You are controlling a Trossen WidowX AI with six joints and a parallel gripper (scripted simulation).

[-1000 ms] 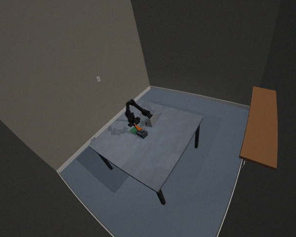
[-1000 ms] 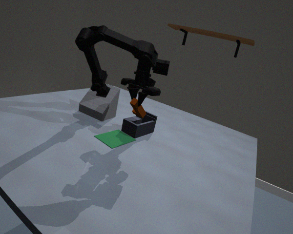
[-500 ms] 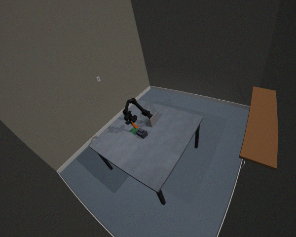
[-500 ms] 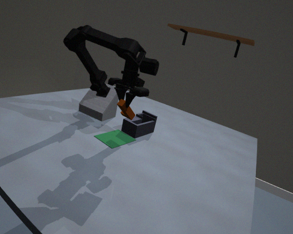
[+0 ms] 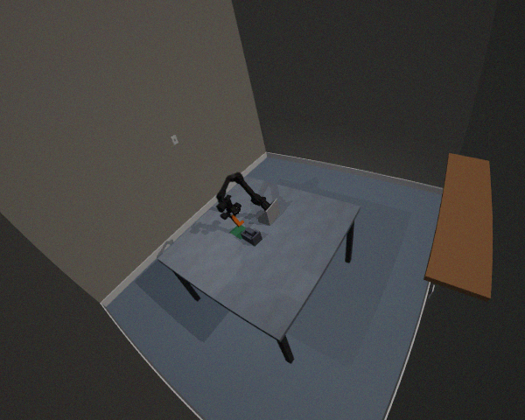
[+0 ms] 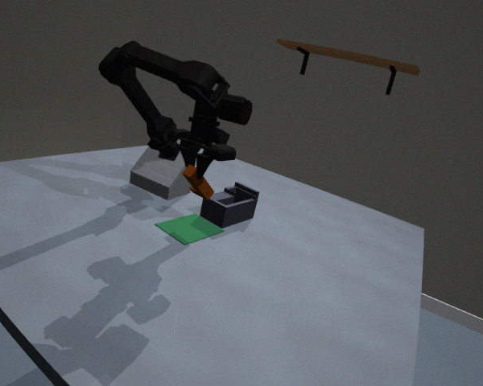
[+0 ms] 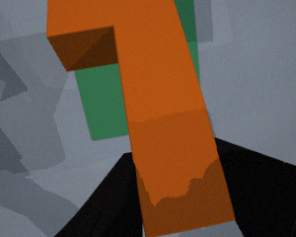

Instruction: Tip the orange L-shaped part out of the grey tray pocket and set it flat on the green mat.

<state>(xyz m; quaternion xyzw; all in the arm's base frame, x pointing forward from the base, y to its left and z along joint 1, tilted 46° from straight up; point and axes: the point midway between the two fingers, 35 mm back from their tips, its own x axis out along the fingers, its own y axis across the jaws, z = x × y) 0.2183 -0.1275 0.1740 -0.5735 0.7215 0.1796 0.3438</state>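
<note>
The green mat lies 160 mm below my gripper tip and 20 mm to the left of it. Round my gripper tip: orange L-shaped part (30 mm to the left, 30 mm below, 10 mm behind).
</note>
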